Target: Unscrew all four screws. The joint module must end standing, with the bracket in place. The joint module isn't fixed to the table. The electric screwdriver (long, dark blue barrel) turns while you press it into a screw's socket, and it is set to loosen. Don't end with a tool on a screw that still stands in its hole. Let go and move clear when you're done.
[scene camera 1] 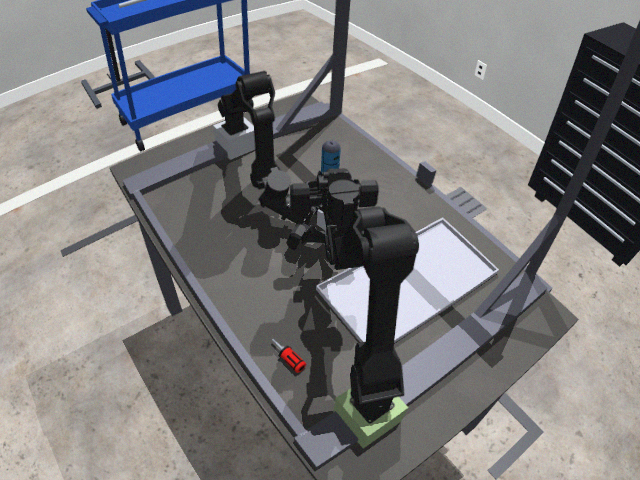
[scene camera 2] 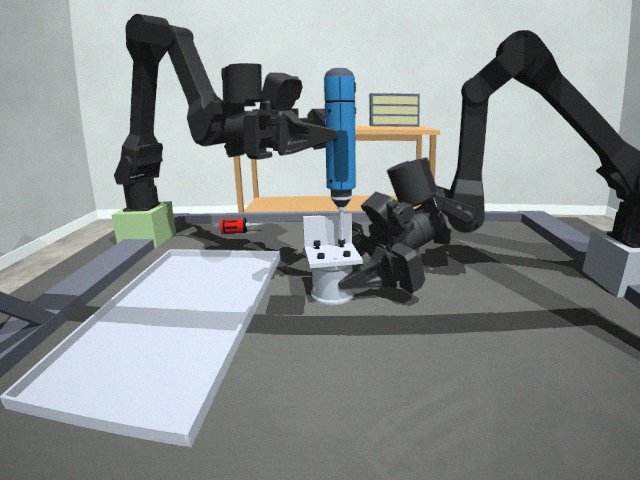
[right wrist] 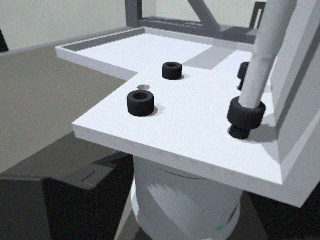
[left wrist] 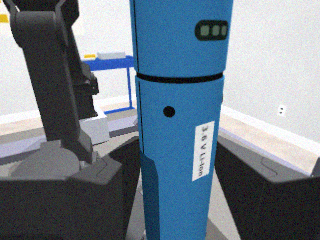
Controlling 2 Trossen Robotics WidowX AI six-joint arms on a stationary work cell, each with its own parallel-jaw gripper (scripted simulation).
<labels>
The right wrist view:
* my right gripper: 187, 154
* white tray: 123, 55
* white bracket: 188, 130
</labels>
